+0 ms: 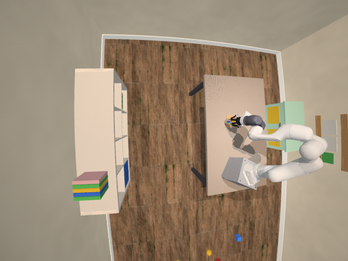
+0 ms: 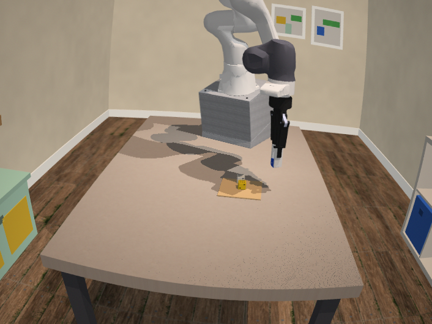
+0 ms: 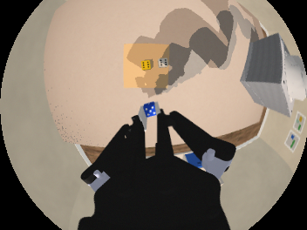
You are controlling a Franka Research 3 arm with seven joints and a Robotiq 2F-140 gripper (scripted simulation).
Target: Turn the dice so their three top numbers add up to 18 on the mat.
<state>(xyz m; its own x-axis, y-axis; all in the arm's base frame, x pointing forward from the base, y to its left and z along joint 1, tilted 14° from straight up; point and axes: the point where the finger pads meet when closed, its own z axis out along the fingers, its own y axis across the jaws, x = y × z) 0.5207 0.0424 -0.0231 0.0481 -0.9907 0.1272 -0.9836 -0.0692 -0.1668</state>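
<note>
The yellow die is 10 mm behind my hand, 110 mm to the right of it and 110 mm below it. Round my hand: blue die: 20 mm below; white die: 60 mm behind, 100 mm to the right, 110 mm below; mat: 10 mm behind, 110 mm to the right, 120 mm below.
</note>
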